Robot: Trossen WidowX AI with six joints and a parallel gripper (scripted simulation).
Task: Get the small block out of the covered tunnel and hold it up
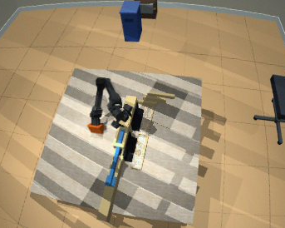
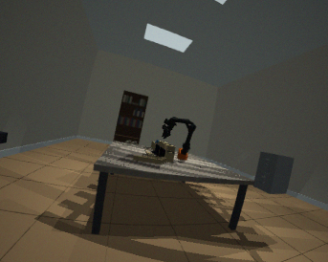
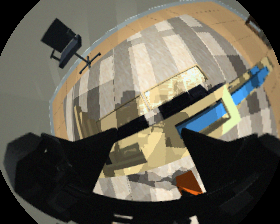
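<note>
The tan covered tunnel lies 10 mm behind my gripper tip, 200 mm to the right of it and 140 mm below it. Also, from my gripper tip: small red block (40 mm behind, 100 mm below).
</note>
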